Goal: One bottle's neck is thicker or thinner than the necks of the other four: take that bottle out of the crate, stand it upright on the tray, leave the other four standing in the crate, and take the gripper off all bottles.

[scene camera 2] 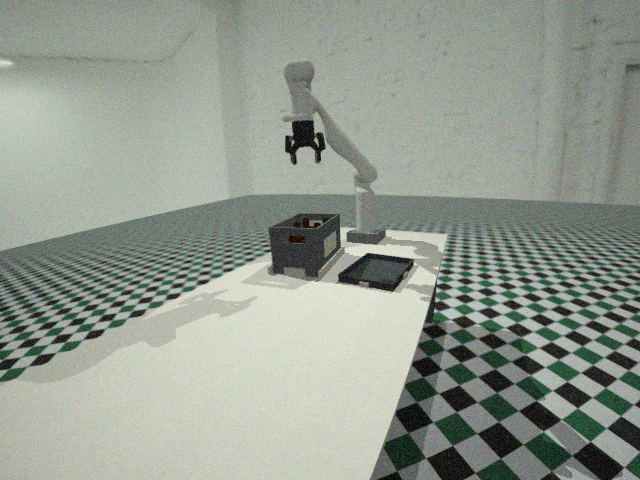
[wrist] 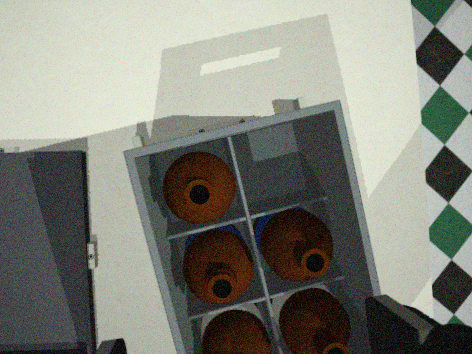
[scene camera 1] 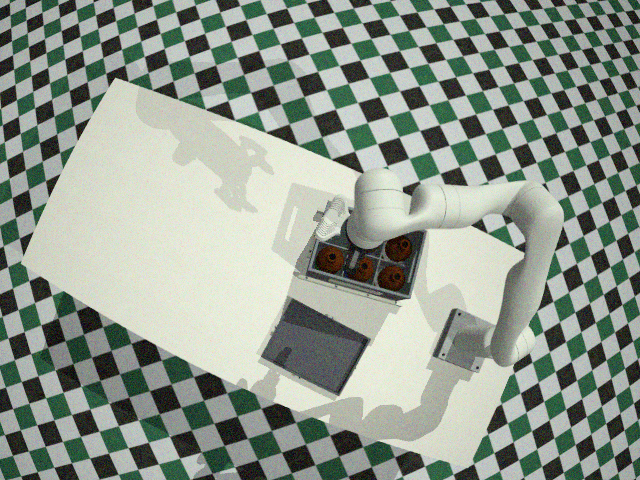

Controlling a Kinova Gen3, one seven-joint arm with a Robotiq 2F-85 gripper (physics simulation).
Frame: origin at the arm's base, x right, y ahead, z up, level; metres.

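Where they show: gripper, fingertip midpoint: (scene camera 2: 306, 164) (wrist: 250, 344); arm's base at its link origin: (scene camera 2: 365, 230) (scene camera 1: 467, 340).
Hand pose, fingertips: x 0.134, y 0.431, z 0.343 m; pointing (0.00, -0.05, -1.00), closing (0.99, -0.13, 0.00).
Each offset is from my fingertips to the centre of the thing. "spot": to the spot under its first point.
The grey crate {dx +0.031, dy -0.054, dz -0.301 m} (scene camera 1: 356, 284) (scene camera 2: 294, 258) (wrist: 195, 137) holds five upright brown bottles. Three stand along the tray side: the end bottle {dx -0.008, dy +0.034, dz -0.303 m} (scene camera 1: 323, 258) (wrist: 200, 167), the middle bottle {dx -0.011, dy -0.052, dz -0.303 m} (scene camera 1: 363, 272) (wrist: 215, 257) and the third bottle {dx -0.016, dy -0.143, dz -0.303 m} (scene camera 1: 391, 277) (wrist: 237, 332). In the other row stand a middle bottle {dx +0.074, dy -0.053, dz -0.303 m} (wrist: 295, 240), hidden by the arm in scene camera 1, and an end bottle {dx +0.071, dy -0.144, dz -0.303 m} (scene camera 1: 398, 249) (wrist: 315, 315). I cannot tell surely which neck differs. My gripper (scene camera 2: 306, 161) (wrist: 250, 327) is open and empty, high above the crate. The dark tray {spot: dx -0.273, dy -0.014, dz -0.383 m} (scene camera 1: 320, 356) (scene camera 2: 377, 268) (wrist: 30, 250) is empty.
One crate compartment {spot: dx +0.084, dy +0.016, dz -0.380 m} (wrist: 275, 175) is empty, at the far end of the row away from the tray. The crate walls rise above the bottles. The tray lies beside the crate with a narrow gap. The robot's base (scene camera 1: 447, 335) (scene camera 2: 366, 236) stands near both.
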